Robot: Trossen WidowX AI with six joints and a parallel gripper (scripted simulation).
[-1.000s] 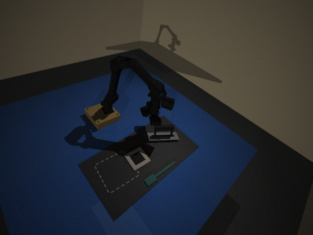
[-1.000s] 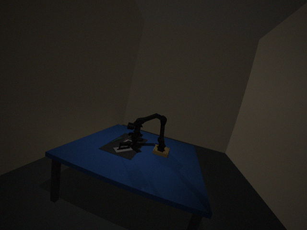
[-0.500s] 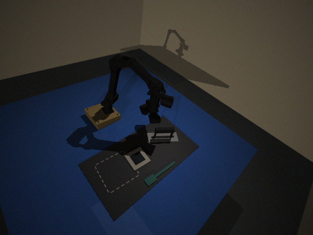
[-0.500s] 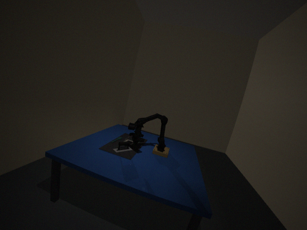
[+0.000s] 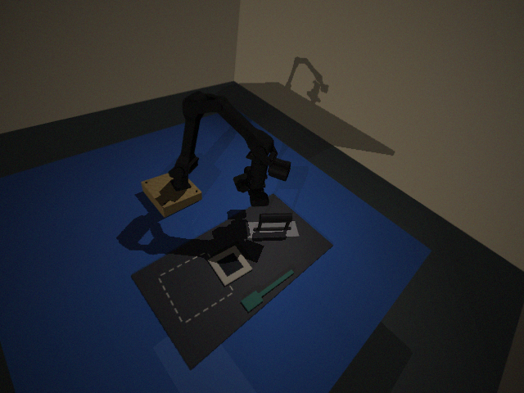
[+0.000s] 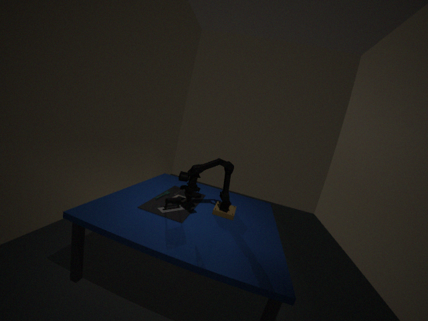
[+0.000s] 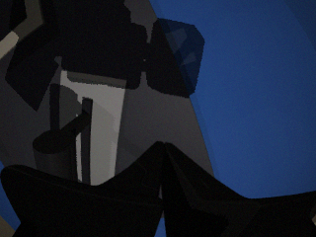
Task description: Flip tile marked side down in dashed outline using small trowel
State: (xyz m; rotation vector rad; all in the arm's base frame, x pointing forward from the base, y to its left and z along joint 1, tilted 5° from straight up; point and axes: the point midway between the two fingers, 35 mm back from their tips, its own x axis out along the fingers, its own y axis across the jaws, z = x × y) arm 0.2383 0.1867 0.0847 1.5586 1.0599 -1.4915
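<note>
Right now my gripper tip is 9 cm short of the trowel, 2 cm to the right of it and 4 cm above it. Also, from my gripper tip: green long-handled tool 30 cm ahead, 14 cm to the right, 8 cm below; square tile 16 cm ahead, 19 cm to the right, 8 cm below; dark mat 16 cm ahead, 13 cm to the right, 10 cm below.
</note>
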